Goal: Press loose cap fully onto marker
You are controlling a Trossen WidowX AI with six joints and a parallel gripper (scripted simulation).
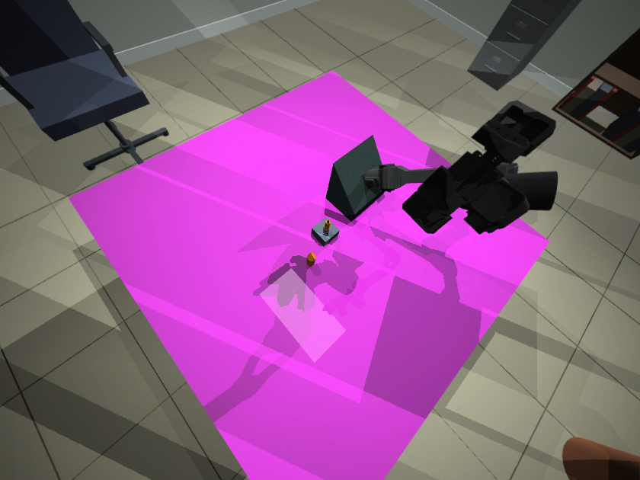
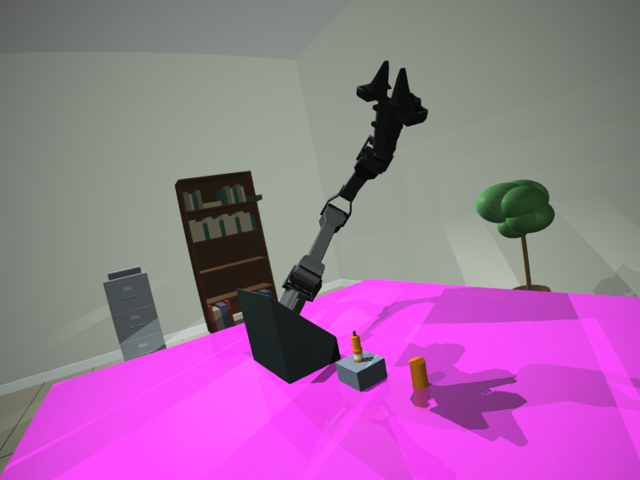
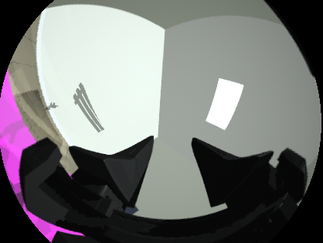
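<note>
Right now the orange cap is 3 cm ahead of my gripper tip, 14 cm to the right of it and 60 cm below it. The rest, counted from my gripper tip: grey holder block 9 cm behind, 18 cm to the right, 60 cm below.
</note>
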